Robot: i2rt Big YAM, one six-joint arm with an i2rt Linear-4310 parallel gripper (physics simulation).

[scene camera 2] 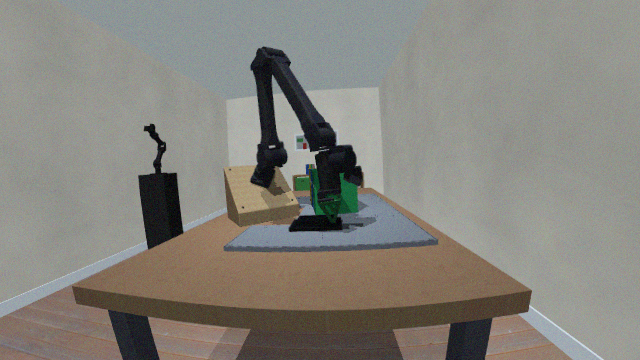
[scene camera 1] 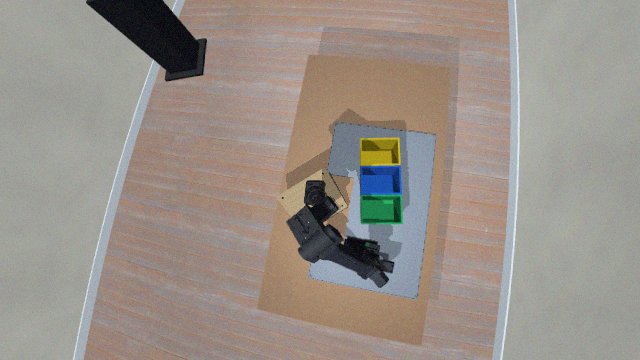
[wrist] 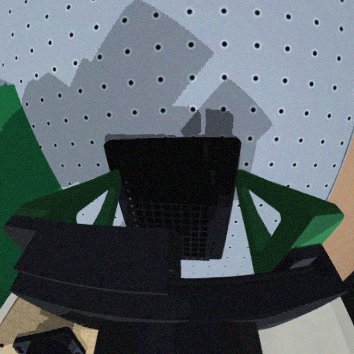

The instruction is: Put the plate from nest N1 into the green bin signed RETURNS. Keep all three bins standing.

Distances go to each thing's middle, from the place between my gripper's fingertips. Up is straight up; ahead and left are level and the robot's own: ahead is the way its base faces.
I see the black gridded plate (wrist: 181,195) 50 mm behind my hand, 20 mm to the left of it and 10 mm below it. Round my hand: green bin (scene camera 1: 375,209) (220 mm to the left, 60 mm above, 50 mm ahead); yellow bin (scene camera 1: 373,151) (480 mm to the left, 70 mm ahead, 60 mm above); blue bin (scene camera 1: 374,180) (350 mm to the left, 60 mm ahead, 60 mm above).
